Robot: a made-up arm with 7 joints.
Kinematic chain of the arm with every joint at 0, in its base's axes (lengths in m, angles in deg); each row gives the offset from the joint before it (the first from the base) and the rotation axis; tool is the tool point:
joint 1: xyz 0 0 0 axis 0 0.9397 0.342
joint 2: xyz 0 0 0 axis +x
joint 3: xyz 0 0 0 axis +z
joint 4: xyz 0.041 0 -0.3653 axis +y
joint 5: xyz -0.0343 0 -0.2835 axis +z
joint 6: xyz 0 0 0 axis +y
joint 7: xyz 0 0 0 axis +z
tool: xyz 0 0 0
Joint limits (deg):
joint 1: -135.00..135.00
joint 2: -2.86..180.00
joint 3: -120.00..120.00
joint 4: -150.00..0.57
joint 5: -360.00..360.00
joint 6: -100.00..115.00
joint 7: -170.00..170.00
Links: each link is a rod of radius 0.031 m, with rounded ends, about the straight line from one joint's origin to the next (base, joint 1, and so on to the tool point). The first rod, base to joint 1, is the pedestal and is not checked.
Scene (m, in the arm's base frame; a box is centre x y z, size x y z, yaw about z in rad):
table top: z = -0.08
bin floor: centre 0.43 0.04 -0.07 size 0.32 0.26 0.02 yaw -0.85
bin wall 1: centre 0.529 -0.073 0 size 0.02 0.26 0.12 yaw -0.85
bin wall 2: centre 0.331 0.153 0 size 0.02 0.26 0.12 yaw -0.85
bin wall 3: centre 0.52 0.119 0 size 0.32 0.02 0.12 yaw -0.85
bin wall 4: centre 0.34 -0.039 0 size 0.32 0.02 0.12 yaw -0.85
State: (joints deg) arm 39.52 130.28 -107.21 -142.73 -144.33 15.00 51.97
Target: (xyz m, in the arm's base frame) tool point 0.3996 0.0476 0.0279
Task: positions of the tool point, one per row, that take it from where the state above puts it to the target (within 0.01 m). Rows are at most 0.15 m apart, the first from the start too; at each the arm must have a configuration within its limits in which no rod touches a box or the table.
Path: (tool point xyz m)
1: -0.0995 0.2923 -0.0125
2: -0.0219 0.3280 -0.0148
3: 0.0692 0.3419 0.0008
4: 0.1637 0.3281 0.0333
5: 0.2510 0.2841 0.0787
6: 0.3209 0.2110 0.1307
7: 0.3654 0.1138 0.1818
8: 0.3798 0.0003 0.2245
9: 0.3905 0.0081 0.1916
10: 0.3982 0.0160 0.1584
11: 0.4029 0.0241 0.1252
12: 0.4046 0.0320 0.0922
13: 0.4035 0.0399 0.0597
14: 0.3996 0.0476 0.0279

